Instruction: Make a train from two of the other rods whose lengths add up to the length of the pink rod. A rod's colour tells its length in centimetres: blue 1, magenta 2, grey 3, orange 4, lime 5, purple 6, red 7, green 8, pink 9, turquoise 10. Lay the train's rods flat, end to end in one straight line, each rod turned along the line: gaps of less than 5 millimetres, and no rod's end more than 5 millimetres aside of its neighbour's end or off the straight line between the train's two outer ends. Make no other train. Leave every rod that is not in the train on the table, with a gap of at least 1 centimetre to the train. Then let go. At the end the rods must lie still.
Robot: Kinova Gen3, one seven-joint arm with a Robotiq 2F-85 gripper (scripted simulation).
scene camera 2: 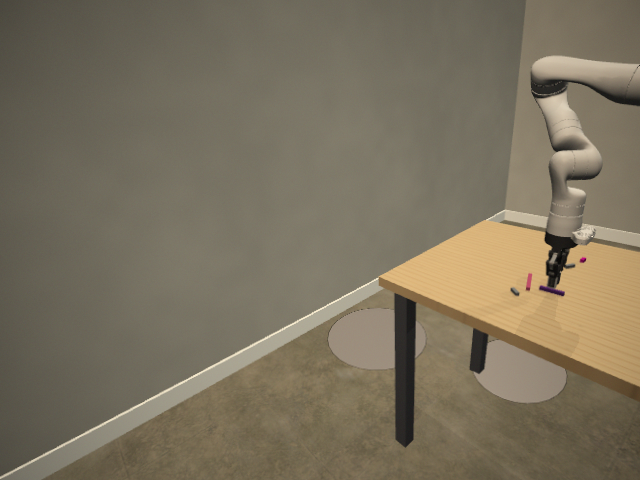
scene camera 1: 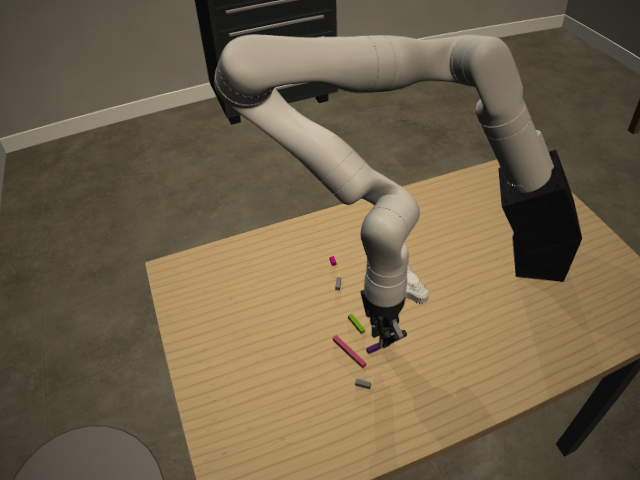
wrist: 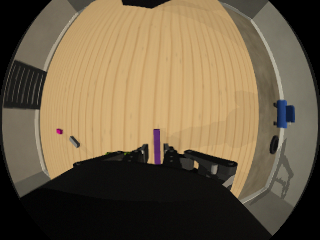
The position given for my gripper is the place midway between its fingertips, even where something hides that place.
Observation:
In view: my gripper [scene camera 1: 380, 340].
My gripper shows as well in scene camera 2 [scene camera 2: 552, 285] and in the wrist view [wrist: 156, 150].

